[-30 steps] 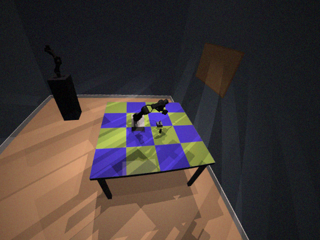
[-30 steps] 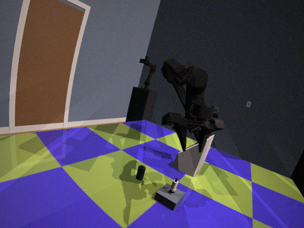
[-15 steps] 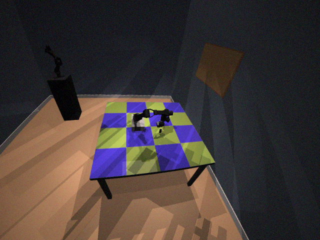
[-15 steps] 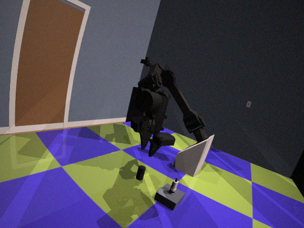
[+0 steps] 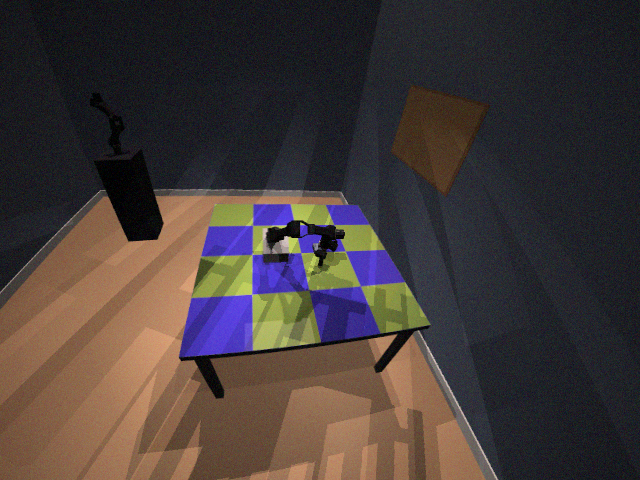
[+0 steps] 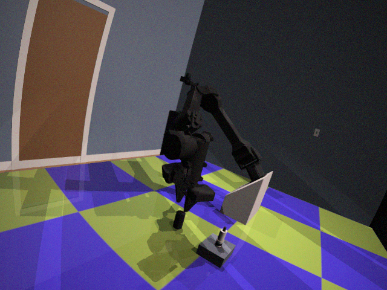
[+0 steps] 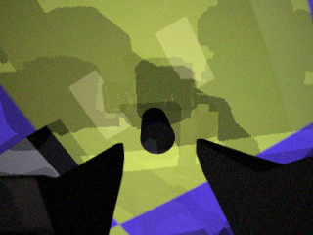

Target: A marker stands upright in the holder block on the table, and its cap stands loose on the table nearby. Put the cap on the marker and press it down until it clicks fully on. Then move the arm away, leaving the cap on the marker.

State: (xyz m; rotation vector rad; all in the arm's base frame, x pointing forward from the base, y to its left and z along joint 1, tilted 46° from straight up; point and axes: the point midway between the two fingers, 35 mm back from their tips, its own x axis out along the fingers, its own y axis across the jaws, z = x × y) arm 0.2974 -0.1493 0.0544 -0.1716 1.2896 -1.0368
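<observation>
Right now my gripper tip is 5 cm above the dark marker cap.
</observation>
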